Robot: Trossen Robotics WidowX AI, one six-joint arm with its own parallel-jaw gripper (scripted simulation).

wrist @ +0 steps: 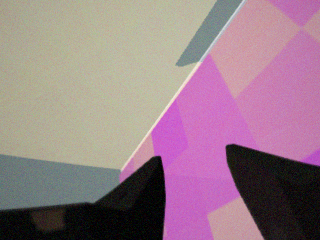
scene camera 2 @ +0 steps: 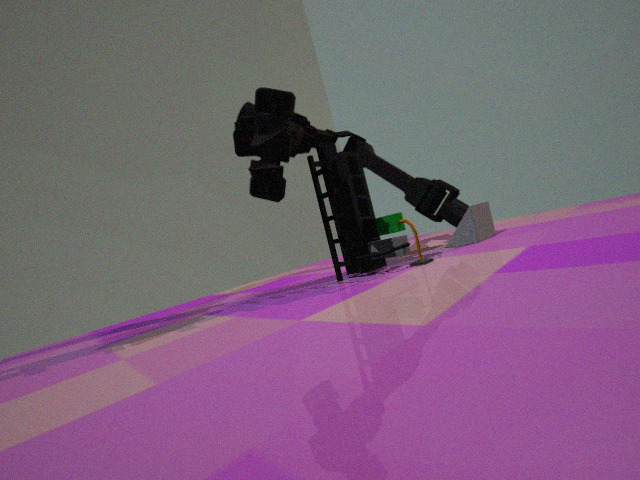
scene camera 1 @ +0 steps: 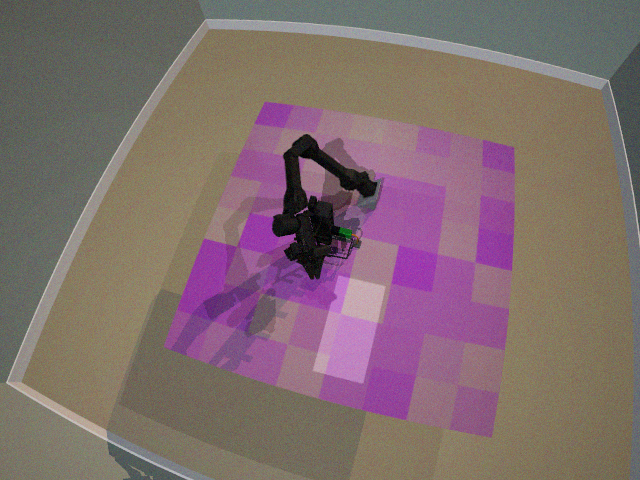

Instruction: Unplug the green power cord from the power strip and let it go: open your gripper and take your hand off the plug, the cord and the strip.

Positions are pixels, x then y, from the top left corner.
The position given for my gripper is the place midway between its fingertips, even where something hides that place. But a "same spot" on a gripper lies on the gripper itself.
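You'd see my gripper in the wrist view (194,159). My gripper is there in scene camera 1 and in scene camera 2 as well, and it's the same spot on it at (scene camera 1: 313,266) and (scene camera 2: 257,129).
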